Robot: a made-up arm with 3 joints.
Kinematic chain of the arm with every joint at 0, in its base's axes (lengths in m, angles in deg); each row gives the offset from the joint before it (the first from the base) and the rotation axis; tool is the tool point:
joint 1: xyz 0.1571 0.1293 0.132 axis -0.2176 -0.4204 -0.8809
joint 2: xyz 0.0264 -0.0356 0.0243 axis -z
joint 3: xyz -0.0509 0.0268 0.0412 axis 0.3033 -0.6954 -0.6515
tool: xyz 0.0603 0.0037 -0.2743
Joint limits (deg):
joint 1: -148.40..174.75
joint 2: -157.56..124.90
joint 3: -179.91..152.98
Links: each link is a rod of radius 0.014 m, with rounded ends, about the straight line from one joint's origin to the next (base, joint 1, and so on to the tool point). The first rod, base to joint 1, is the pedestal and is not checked.
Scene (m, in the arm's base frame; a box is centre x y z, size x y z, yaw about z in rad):
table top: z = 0
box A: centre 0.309 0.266 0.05 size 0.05 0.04 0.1 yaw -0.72
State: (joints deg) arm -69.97 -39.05 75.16
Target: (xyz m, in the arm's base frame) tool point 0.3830 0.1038 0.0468
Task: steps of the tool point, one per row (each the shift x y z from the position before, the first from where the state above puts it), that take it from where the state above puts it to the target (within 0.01 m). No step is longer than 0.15 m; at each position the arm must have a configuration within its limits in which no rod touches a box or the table.
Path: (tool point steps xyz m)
1: -0.0230 0.0041 0.0417
2: -0.0227 -0.0064 0.0413
3: -0.0199 -0.0156 0.0389
4: -0.0161 -0.0230 0.0351
5: -0.0116 -0.0280 0.0301
6: 0.0700 0.0669 -0.0416
7: 0.0995 0.0158 -0.0391
8: 0.1006 -0.0421 -0.0255
9: 0.0717 -0.0912 -0.0060
10: 0.0205 -0.1178 0.0120
11: -0.0079 0.0068 -0.0287
12: -0.0121 0.0031 -0.0338
13: -0.0179 0.0000 -0.0362

